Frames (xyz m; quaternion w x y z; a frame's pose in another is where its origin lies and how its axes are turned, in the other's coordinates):
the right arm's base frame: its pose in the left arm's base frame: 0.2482 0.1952 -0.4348 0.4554 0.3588 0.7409 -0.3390
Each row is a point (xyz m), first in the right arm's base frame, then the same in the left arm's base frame.
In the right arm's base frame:
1: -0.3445 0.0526 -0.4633
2: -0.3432 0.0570 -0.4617
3: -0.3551 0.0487 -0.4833
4: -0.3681 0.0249 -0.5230
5: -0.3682 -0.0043 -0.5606
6: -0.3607 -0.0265 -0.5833
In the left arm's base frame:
1: 0.2054 0.5295 0.0369
2: 0.2093 0.5307 0.0344
3: 0.1969 0.5417 0.0544
4: 0.1641 0.5596 0.0846
5: 0.1233 0.5757 0.1032
6: 0.0924 0.5848 0.1083

